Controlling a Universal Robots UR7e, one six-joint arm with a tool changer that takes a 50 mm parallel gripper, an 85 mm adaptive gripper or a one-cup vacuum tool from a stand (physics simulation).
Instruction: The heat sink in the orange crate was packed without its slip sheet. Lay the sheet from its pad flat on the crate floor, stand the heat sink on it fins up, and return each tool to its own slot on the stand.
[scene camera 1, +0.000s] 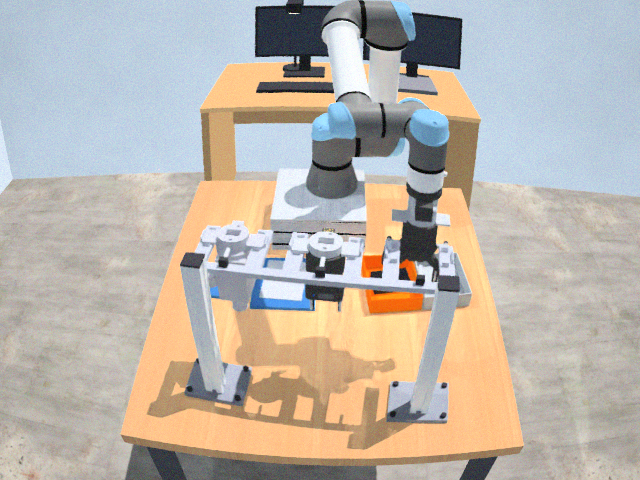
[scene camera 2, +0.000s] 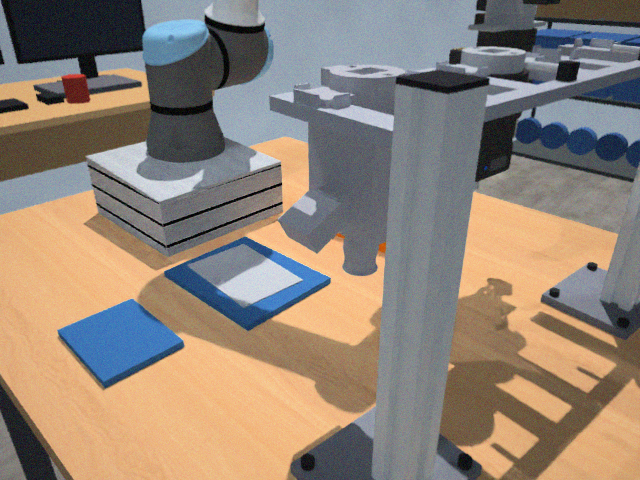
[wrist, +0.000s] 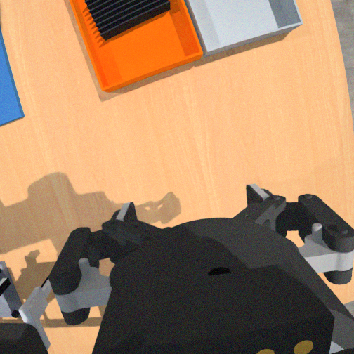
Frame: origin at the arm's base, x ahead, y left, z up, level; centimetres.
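Where they show: arm's base, origin of the base link: (scene camera 1: 331, 184) (scene camera 2: 186, 148).
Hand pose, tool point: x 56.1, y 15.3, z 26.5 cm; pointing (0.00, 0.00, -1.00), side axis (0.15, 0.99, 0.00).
Things, the pixels of their top centre, and the offset from my tool point. "spot": a spot on its surface instead.
- orange crate, middle of its top: (scene camera 1: 417, 274) dx -22.1, dy +6.3, dz -33.8 cm
- pale slip sheet, middle of its top: (scene camera 2: 243, 272) (scene camera 1: 284, 279) dx -24.6, dy -28.8, dz -36.9 cm
- vacuum tool, middle of its top: (scene camera 2: 356, 66) (scene camera 1: 228, 229) dx +3.9, dy -38.3, dz -1.7 cm
- grey tray, surface spot: (scene camera 1: 464, 299) spot: dx -13.3, dy +18.5, dz -35.7 cm
- smaller blue pad, surface spot: (scene camera 2: 121, 341) spot: dx -23.6, dy -50.4, dz -37.1 cm
The arm carries the adaptive gripper (wrist: 192, 202), its fingers wide apart with no object between them. In scene view 1 it hangs at the right end of the tool stand (scene camera 1: 199, 320) (scene camera 2: 423, 258), raised behind the bar. The black heat sink (wrist: 130, 16) is in the orange crate (scene camera 1: 395, 303) (wrist: 145, 65), its ridged fins showing; the wrist view cuts off its far part. The pale slip sheet (scene camera 1: 281, 289) (scene camera 2: 263, 279) lies flat on its blue pad (scene camera 1: 281, 304) (scene camera 2: 249, 316). The vacuum tool (scene camera 1: 232, 245) (scene camera 2: 346, 155) hangs in the left slot, the parallel gripper (scene camera 1: 324, 293) in the middle slot.
A grey tray (scene camera 1: 464, 299) (wrist: 240, 27) stands against the crate's right side. A smaller blue pad (scene camera 1: 214, 292) (scene camera 2: 121, 341) lies left of the sheet's pad. The stand's two posts and crossbar rise in front of the crate and pads. The robot base sits behind on a striped block (scene camera 2: 222, 206).
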